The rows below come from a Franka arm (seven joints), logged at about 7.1 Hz.
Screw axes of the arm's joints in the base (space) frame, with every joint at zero. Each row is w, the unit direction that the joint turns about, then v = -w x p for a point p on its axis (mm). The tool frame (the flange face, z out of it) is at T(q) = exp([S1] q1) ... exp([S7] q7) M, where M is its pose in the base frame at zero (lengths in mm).
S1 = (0, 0, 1, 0, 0, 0)
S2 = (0, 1, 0, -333, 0, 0)
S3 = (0, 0, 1, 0, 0, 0)
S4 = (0, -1, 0, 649, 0, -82.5)
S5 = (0, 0, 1, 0, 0, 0)
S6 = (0, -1, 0, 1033, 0, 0)
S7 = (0, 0, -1, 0, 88, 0)
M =
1 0 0 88
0 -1 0 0
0 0 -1 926
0 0 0 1
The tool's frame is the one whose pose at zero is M.
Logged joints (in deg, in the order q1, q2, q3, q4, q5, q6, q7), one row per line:
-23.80 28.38 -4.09 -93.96 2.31 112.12 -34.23
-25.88 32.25 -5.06 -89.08 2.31 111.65 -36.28
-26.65 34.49 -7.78 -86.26 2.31 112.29 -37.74
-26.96 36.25 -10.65 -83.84 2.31 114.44 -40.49
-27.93 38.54 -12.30 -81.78 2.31 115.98 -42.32
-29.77 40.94 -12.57 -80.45 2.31 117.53 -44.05
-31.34 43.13 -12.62 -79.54 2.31 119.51 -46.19
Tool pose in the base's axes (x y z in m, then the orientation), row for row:
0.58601 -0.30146 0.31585 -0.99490 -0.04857 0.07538 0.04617
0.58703 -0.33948 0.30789 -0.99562 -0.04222 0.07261 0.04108
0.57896 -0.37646 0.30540 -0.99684 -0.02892 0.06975 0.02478
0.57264 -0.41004 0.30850 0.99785 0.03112 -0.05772 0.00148
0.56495 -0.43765 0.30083 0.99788 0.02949 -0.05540 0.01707
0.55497 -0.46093 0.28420 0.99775 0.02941 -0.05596 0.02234
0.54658 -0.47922 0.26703 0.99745 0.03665 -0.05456 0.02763
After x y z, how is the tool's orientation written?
As a quaternion, x y z w.
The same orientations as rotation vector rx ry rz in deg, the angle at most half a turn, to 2 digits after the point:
-174.00 -8.49 13.18
-174.67 -7.41 12.74
-176.65 -5.13 12.36
179.44 5.60 -10.38
177.69 5.25 -9.87
177.08 5.22 -9.93
176.45 6.48 -9.65

